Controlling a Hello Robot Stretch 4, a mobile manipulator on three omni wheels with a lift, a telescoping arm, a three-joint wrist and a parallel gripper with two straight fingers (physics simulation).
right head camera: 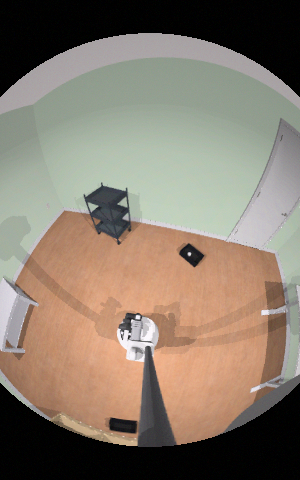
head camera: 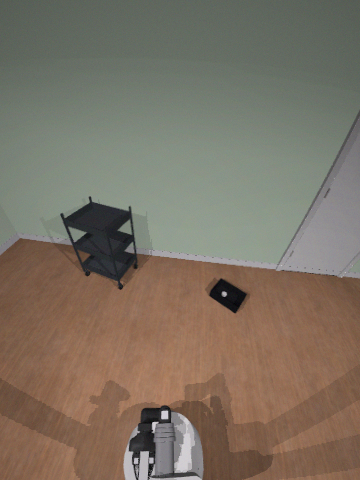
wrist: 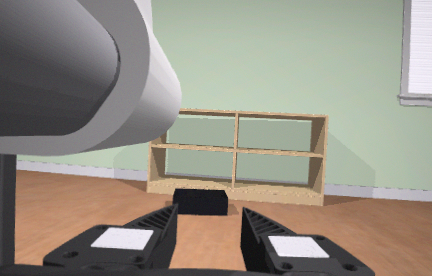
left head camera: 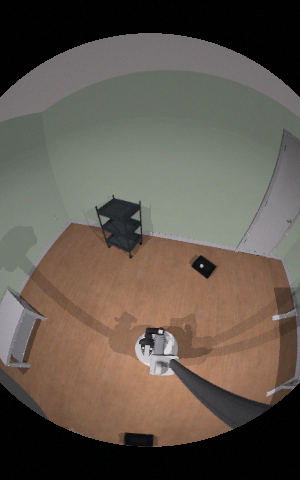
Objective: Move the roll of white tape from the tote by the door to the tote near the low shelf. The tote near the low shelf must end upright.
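Places are measured from the robot's base along level axes (x ahead, y left, z up), in metres.
Where they show: gripper, fingertip midpoint: [right head camera: 124, 340] [wrist: 209, 225] [left head camera: 145, 355].
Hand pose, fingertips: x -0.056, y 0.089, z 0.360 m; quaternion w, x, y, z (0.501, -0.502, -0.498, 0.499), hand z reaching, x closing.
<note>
Each offset is from my fingertips to the top centre of the thing. "spot": to the spot under its first point.
A black tote @(dx +1.134, dy -0.705, dz -0.288 m) [head camera: 235, 300] [left head camera: 208, 272] [right head camera: 196, 261] stands on the floor near the door, with the small white roll of tape @(dx +1.166, dy -0.683, dz -0.361 m) [head camera: 224, 294] [left head camera: 201, 266] [right head camera: 189, 254] inside it. A second black tote @(dx -1.356, dy -0.034, dz -0.288 m) [left head camera: 138, 439] [right head camera: 123, 425] [wrist: 200, 202] stands on the floor in front of the low wooden shelf [right head camera: 90, 430] [wrist: 237, 152]; its inside is hidden in the wrist view. My gripper [wrist: 209, 225] is open and empty, with floor and the second tote showing beyond its fingertips. It is folded in over my base, far from both totes.
A dark three-tier cart [head camera: 111, 254] [left head camera: 103, 225] [right head camera: 91, 212] stands against the wall, left of the tote by the door [head camera: 325, 225] [left head camera: 272, 200] [right head camera: 262, 195]. White furniture @(spot: dx -0.217, dy +1.533, dz +0.062 m) [left head camera: 11, 320] [right head camera: 7, 305] stands at the left wall, and white legs [left head camera: 285, 315] [right head camera: 273, 312] show at the right.
</note>
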